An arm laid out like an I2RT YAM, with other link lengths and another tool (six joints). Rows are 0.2 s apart.
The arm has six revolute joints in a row. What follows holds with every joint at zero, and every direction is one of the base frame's.
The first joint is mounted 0.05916 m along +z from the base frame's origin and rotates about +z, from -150 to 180 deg.
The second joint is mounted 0.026 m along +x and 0.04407 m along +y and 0.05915 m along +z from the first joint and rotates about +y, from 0 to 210 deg.
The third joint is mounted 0.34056 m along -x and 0.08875 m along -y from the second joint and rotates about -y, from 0 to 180 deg.
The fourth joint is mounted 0.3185 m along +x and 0.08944 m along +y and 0.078 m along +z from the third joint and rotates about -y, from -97 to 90 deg.
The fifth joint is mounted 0.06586 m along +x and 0.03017 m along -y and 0.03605 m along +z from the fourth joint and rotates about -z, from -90 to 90 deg.
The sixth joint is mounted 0.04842 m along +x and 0.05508 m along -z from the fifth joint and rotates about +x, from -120 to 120 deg.
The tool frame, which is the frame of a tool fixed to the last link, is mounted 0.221 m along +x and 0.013 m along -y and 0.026 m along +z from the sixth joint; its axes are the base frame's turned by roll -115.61, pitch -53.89 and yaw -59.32 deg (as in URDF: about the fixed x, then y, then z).
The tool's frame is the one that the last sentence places.
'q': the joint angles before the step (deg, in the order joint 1, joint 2, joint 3, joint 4, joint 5, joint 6). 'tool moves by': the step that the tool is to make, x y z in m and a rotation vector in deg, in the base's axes. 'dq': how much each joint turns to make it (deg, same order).
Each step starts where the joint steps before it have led.
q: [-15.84, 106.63, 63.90, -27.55, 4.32, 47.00]
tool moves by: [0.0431, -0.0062, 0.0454, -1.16, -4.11, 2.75]
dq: [0.08, 0.00, 7.13, -2.69, -1.00, -2.48]
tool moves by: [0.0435, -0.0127, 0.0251, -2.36, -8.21, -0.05]
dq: [-0.02, -0.01, 0.50, 8.04, 0.05, 0.01]
